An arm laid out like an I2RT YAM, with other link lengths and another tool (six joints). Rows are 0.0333 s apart.
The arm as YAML. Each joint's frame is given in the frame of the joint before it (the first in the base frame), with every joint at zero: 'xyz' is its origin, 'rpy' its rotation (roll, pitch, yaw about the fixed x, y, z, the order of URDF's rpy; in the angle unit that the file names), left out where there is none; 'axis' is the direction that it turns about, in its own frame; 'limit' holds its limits. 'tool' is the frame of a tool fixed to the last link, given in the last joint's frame.
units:
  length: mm
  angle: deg
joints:
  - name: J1
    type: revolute
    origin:
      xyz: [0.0, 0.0, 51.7]
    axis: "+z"
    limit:
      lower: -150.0
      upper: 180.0
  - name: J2
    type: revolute
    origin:
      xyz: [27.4, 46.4, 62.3]
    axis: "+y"
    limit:
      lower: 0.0
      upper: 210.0
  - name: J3
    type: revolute
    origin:
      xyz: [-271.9, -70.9, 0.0]
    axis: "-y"
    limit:
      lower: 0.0
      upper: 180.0
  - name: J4
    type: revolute
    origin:
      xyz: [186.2, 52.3, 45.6]
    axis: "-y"
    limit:
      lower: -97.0
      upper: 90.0
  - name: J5
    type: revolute
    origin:
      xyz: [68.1, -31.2, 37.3]
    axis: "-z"
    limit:
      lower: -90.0
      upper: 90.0
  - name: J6
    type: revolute
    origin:
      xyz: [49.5, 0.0, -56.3]
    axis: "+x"
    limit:
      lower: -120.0
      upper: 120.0
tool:
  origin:
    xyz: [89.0, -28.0, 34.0]
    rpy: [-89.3, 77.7, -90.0]
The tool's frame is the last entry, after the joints.
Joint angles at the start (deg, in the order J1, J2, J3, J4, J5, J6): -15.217 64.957 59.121 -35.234 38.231 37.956
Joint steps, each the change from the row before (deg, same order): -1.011 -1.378 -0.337 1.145 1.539 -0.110; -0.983 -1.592 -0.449 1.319 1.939 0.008; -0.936 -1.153 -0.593 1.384 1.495 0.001; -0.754 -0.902 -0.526 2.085 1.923 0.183; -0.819 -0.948 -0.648 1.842 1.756 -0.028; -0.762 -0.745 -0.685 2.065 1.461 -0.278; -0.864 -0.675 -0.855 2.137 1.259 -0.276; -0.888 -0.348 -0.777 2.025 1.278 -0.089; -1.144 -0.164 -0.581 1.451 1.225 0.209; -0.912 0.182 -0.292 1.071 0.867 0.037
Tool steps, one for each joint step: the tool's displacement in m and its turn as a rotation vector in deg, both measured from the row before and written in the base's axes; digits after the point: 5 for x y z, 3 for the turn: -0.00840 -0.00366 0.00686 -1.589 -1.752 -2.135; -0.01007 -0.00330 0.00754 -1.840 -2.023 -2.522; -0.00809 -0.00278 0.00484 -1.416 -1.590 -2.154; -0.00702 -0.00278 0.00608 -1.718 -2.154 -2.434; -0.00767 -0.00226 0.00485 -1.570 -1.698 -2.315; -0.00609 -0.00200 0.00418 -1.475 -1.504 -1.952; -0.00599 -0.00196 0.00291 -1.305 -1.373 -1.906; -0.00540 -0.00212 0.00204 -1.116 -1.199 -2.022; -0.00629 -0.00240 0.00116 -0.808 -0.959 -2.318; -0.00377 -0.00220 0.00078 -0.542 -0.445 -1.720
